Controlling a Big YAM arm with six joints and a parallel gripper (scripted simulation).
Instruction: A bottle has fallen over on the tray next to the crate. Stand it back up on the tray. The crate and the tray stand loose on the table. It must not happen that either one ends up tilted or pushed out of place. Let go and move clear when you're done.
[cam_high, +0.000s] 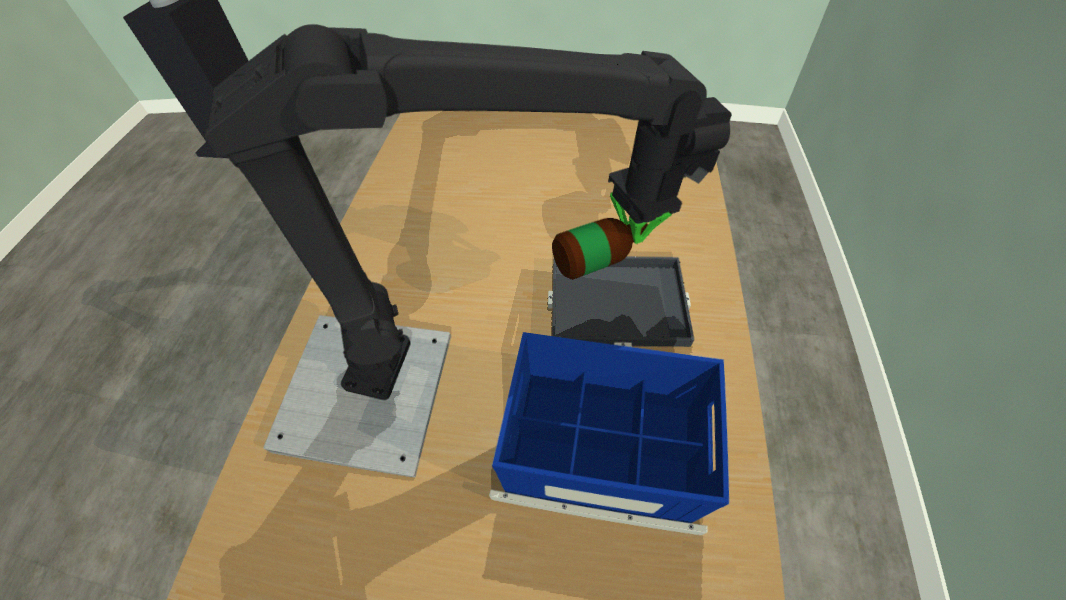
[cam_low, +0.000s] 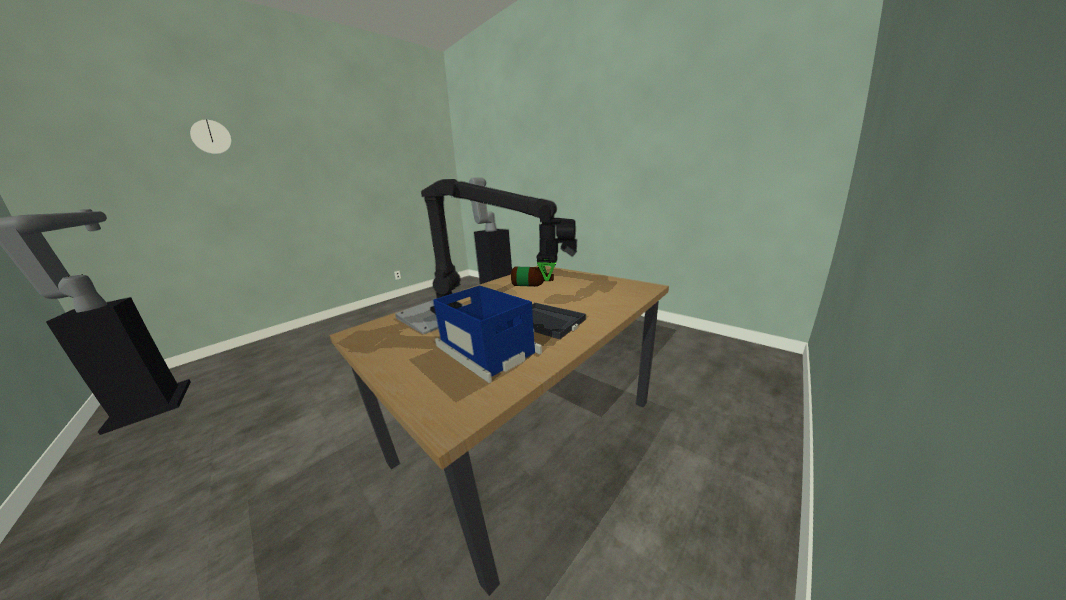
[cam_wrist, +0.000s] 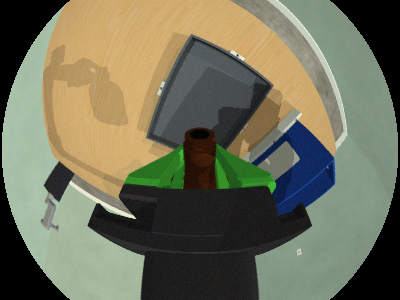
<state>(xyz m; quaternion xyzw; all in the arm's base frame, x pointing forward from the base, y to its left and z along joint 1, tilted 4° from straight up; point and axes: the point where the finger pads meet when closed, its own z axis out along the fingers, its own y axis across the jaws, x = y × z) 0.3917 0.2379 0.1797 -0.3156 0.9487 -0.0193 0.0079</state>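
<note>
My gripper is now 40 mm past the brown bottle and 30 mm to the left of it. From my hand the other things lie so: blue crate (300 mm to the right, 90 mm below); dark grey tray (20 mm to the right, 170 mm below).
</note>
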